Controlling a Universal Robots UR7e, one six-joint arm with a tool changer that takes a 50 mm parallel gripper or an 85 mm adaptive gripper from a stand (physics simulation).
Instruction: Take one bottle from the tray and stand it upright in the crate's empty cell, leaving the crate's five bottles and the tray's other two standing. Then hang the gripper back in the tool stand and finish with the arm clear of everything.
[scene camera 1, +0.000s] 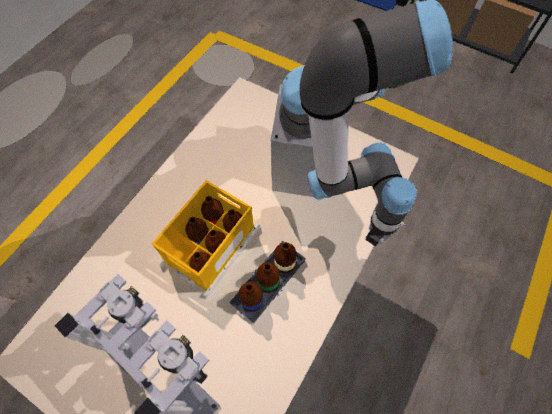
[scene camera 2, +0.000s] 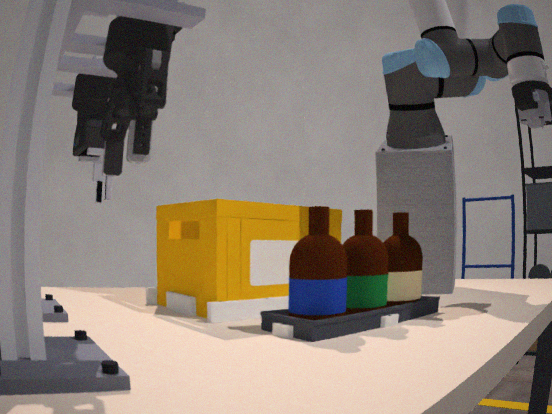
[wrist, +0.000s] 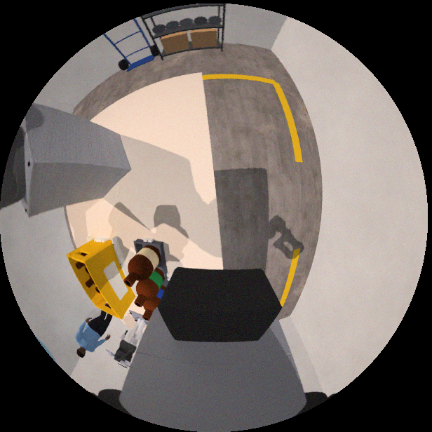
Scene:
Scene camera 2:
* blue-labelled bottle: 318, 262
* cream-labelled bottle: 405, 255
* green-labelled bottle: 367, 257
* gripper: 89, 96
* gripper: 138, 51

